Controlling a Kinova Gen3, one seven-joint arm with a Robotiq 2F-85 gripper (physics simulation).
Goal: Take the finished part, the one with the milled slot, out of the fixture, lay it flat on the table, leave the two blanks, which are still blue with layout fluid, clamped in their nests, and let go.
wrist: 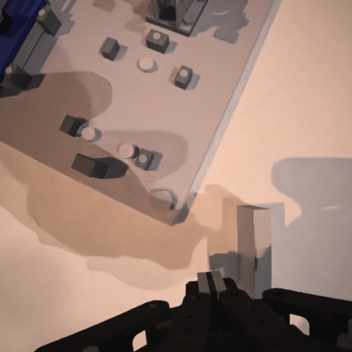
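Observation:
The finished part (246, 235), a long pale grey bar, is on the table (310, 125) just off the near corner of the fixture plate (165, 110). It looks to be standing on a narrow side, not lying on a broad face. Its slot cannot be made out, and its near end is partly hidden by the gripper. My gripper (208, 286) is shut and empty, with its fingertips just left of the bar's near end. One blue blank (20, 32) sits between grey blocks at the upper left, partly cut off. The other blank does not show.
Small dark locating blocks (89, 166) and pale round pins (146, 64) stand up from the plate. A grey clamp (195, 17) stands at the top edge of the view. The plate's long right edge runs down towards the bar. Broad shadows fall on the table.

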